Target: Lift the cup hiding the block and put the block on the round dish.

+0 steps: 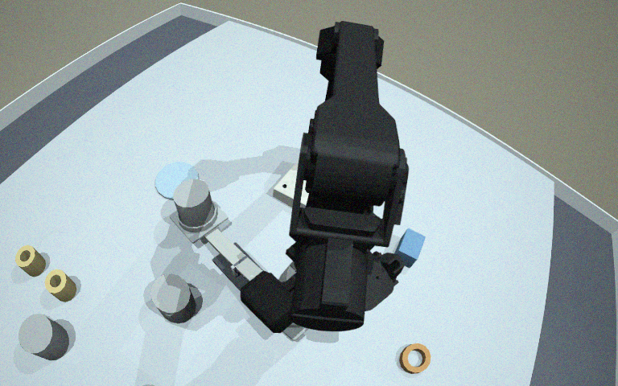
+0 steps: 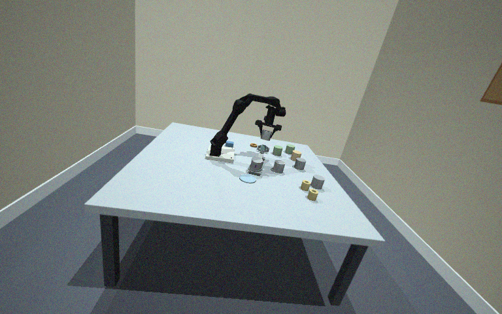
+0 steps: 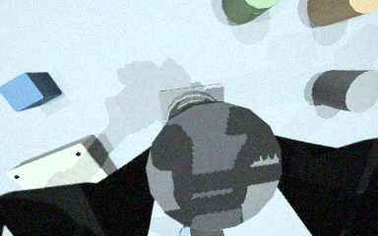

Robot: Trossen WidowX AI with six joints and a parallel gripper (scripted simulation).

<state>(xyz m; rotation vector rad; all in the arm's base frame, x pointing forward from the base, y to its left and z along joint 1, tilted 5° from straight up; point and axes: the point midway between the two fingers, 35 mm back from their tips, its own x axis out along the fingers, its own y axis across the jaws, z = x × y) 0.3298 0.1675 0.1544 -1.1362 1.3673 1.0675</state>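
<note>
My gripper tip is 1 cm to the left of the pale green block and 8 cm above it. The rest, counted from my gripper tip: grey cup (5 cm behind, 29 cm to the right, 11 cm below); round light-blue dish (9 cm behind, 38 cm to the right, 16 cm below); balance beam (2 cm behind, 14 cm to the right, 13 cm below).
</note>
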